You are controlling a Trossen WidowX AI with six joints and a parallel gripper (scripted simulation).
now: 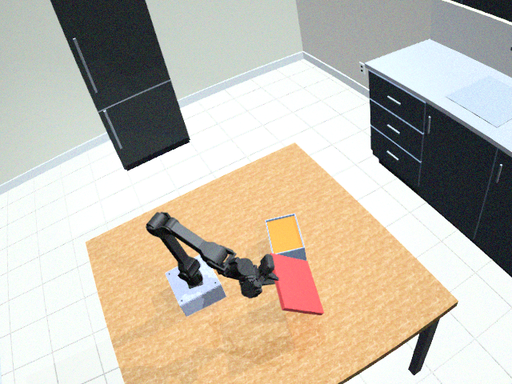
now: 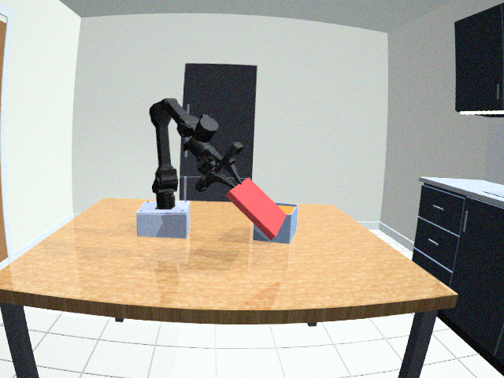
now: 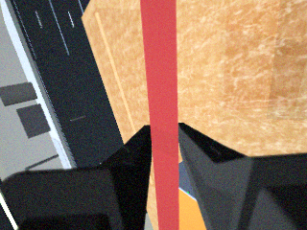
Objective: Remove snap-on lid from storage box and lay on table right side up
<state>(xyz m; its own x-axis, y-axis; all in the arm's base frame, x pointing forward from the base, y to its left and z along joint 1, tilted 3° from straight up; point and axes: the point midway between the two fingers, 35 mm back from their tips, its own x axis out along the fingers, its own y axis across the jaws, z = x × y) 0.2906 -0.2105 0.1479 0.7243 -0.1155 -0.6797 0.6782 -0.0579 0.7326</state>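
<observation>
The lid lies 6 cm ahead of my gripper tip and 5 cm below it. From my gripper tip the other things lie so: storage box: 31 cm to the left, 17 cm below, 11 cm ahead.
</observation>
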